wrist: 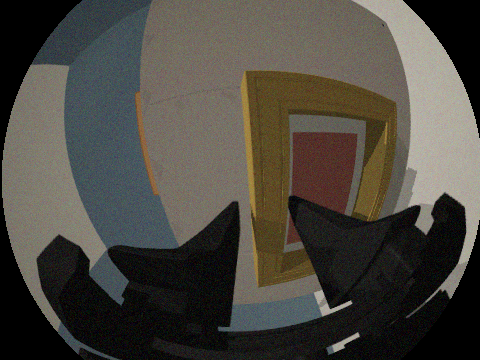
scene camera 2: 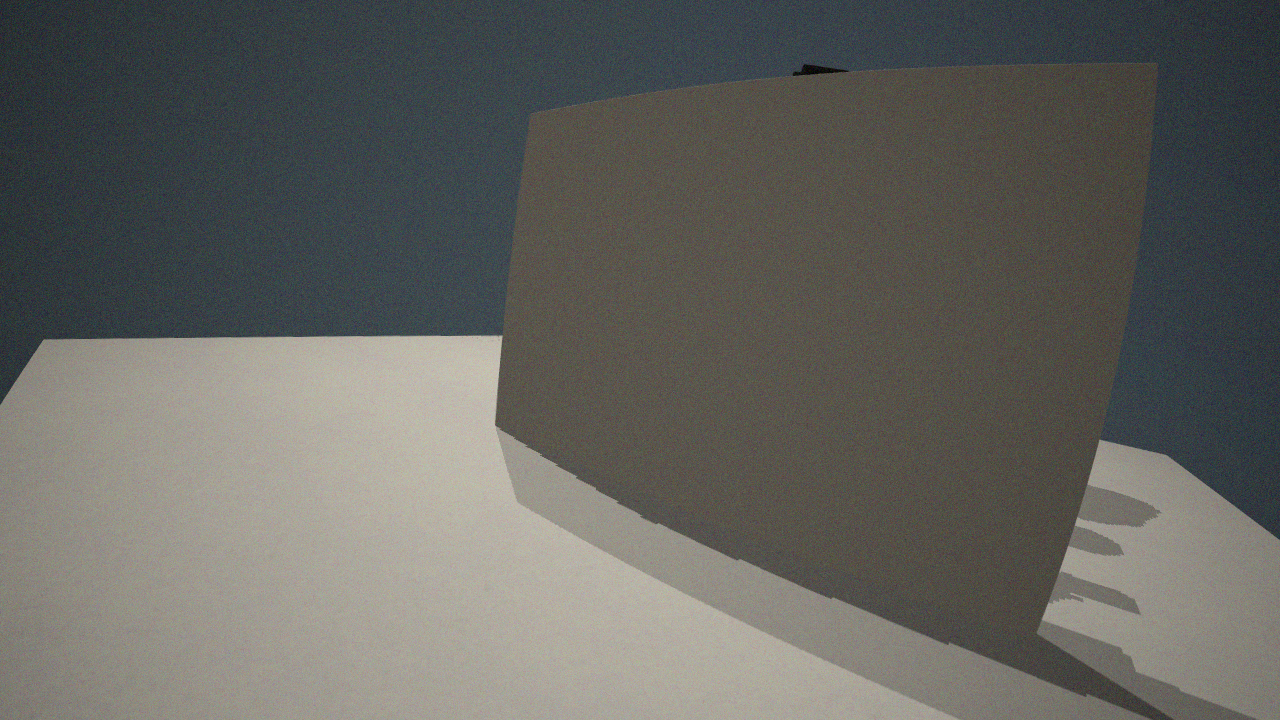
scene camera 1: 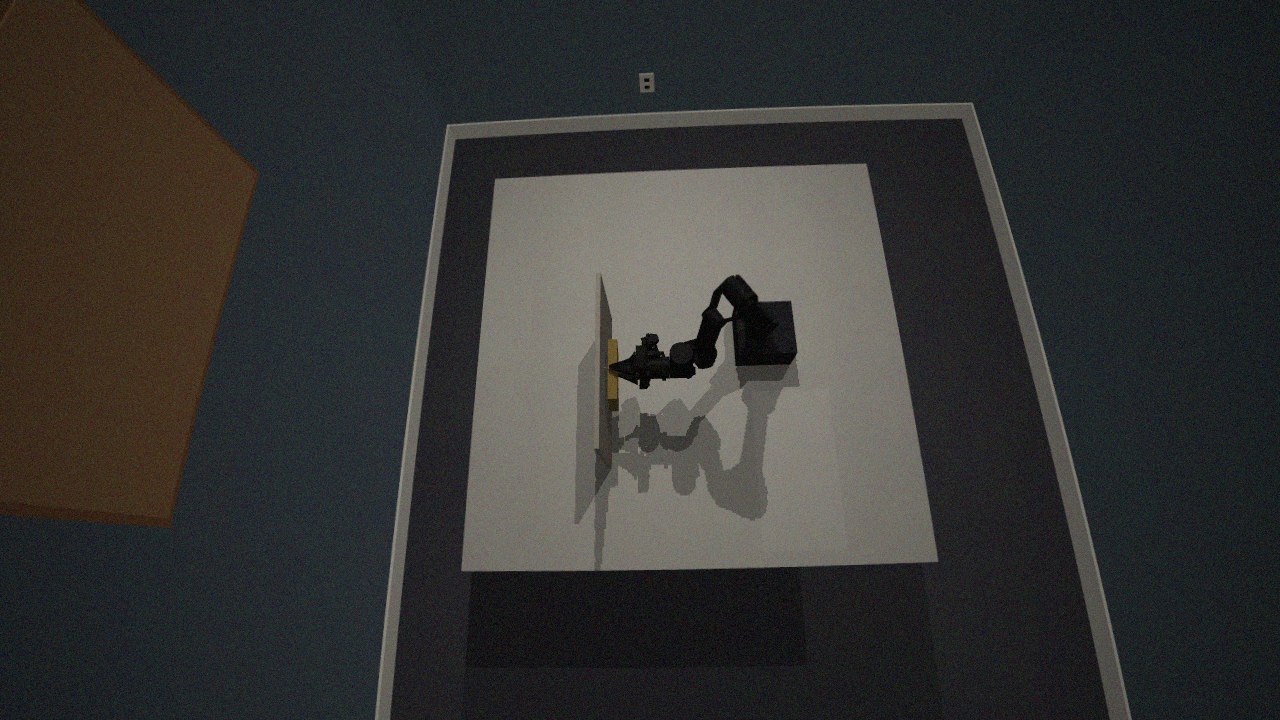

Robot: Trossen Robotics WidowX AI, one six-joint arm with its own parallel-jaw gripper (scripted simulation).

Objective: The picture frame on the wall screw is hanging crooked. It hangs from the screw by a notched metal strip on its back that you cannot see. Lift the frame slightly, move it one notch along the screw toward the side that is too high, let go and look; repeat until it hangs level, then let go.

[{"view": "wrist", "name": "my gripper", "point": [264,204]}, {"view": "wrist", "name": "picture frame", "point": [333,143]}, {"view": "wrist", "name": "grey wall panel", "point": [192,66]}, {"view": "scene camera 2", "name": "grey wall panel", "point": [873,318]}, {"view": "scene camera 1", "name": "my gripper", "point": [609,369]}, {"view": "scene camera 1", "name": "picture frame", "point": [613,386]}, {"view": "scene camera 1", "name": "grey wall panel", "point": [603,323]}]
